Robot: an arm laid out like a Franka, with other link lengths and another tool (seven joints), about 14 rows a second.
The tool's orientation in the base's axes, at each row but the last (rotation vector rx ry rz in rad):
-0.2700 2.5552 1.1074
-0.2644 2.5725 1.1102
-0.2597 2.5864 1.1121
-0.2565 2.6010 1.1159
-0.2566 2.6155 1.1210
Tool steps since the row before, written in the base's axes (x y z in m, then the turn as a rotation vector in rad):
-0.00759 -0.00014 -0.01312 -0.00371 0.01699 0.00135
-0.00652 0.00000 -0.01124 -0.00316 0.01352 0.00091
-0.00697 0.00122 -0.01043 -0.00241 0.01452 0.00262
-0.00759 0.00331 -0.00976 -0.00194 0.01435 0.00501
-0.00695 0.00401 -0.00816 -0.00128 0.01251 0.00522
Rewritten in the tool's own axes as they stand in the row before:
0.01202 -0.00656 0.00649 0.00227 0.01355 0.01075
0.01018 -0.00563 0.00579 0.00206 0.01073 0.00861
0.01015 -0.00420 0.00618 0.00071 0.01235 0.00839
0.01029 -0.00223 0.00727 -0.00053 0.01372 0.00680
0.00902 -0.00092 0.00699 -0.00113 0.01243 0.00545

